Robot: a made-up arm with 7 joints. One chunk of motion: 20 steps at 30 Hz.
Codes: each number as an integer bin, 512 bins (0 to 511) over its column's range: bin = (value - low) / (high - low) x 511, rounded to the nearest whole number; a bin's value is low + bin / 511 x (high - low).
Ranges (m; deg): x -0.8..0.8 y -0.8..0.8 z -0.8..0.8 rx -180..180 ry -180..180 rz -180..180
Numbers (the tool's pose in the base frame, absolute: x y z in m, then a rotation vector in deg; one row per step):
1: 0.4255 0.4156 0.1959 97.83 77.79 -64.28
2: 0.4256 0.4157 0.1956 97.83 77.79 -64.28
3: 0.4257 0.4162 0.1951 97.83 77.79 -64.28
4: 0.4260 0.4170 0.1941 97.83 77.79 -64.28
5: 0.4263 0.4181 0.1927 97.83 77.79 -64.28
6: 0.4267 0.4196 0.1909 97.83 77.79 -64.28
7: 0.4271 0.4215 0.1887 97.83 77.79 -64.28
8: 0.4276 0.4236 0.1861 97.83 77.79 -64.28
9: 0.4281 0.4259 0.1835 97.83 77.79 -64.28
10: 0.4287 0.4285 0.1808 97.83 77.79 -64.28
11: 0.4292 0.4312 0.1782 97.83 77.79 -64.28
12: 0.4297 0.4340 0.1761 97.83 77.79 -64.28
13: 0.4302 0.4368 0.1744 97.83 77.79 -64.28
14: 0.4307 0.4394 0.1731 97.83 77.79 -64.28
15: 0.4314 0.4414 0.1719 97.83 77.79 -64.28
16: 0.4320 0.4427 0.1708 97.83 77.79 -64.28
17: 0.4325 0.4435 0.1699 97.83 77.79 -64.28
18: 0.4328 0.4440 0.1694 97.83 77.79 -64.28
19: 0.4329 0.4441 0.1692 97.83 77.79 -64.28
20: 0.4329 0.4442 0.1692 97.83 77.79 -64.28
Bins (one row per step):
1: 391 388 318 394 366 164
2: 391 388 318 394 366 164
3: 391 388 318 394 366 164
4: 392 389 317 394 366 164
5: 392 389 317 394 366 164
6: 392 390 316 394 366 164
7: 392 390 316 394 366 164
8: 392 391 315 394 366 164
9: 392 392 314 394 366 164
10: 392 392 313 394 366 164
11: 393 393 312 394 366 164
12: 393 394 312 394 366 164
13: 393 395 311 394 366 164
14: 393 396 311 394 366 164
15: 393 396 310 394 366 164
16: 393 397 310 394 366 164
17: 394 397 310 394 366 164
18: 394 397 310 394 366 164
19: 394 397 310 394 366 164
20: 394 397 310 394 366 164

